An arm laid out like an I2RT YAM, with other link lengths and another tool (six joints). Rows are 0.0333 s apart.
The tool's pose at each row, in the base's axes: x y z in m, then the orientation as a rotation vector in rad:
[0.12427 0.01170 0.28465 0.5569 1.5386 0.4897]
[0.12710 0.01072 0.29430 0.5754 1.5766 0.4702]
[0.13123 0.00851 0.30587 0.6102 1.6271 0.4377]
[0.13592 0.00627 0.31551 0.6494 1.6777 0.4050]
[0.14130 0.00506 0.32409 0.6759 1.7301 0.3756]
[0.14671 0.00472 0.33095 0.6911 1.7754 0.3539]
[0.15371 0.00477 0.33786 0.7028 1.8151 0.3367]
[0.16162 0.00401 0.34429 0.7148 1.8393 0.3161]
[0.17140 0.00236 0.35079 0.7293 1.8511 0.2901]
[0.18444 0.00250 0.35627 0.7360 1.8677 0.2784]
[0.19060 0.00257 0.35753 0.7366 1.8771 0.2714]
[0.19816 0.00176 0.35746 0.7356 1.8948 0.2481]
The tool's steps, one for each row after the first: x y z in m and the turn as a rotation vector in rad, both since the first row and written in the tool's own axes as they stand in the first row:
[-0.00824 0.00532 0.00244 0.0343 0.0275 -0.0042]
[-0.01876 0.01092 0.00612 0.0897 0.0619 -0.0069]
[-0.02780 0.01534 0.01046 0.1475 0.0967 -0.0065]
[-0.03538 0.01995 0.01549 0.1959 0.1354 -0.0120]
[-0.04107 0.02418 0.02061 0.2307 0.1707 -0.0190]
[-0.04658 0.02883 0.02730 0.2590 0.2024 -0.0249]
[-0.05223 0.03259 0.03494 0.2848 0.2189 -0.0312]
[-0.05851 0.03579 0.04447 0.3115 0.2224 -0.0380]
[-0.06294 0.03993 0.05726 0.3268 0.2347 -0.0417]
[-0.06399 0.04107 0.06335 0.3338 0.2416 -0.0460]
[-0.06455 0.04077 0.07093 0.3514 0.2523 -0.0612]

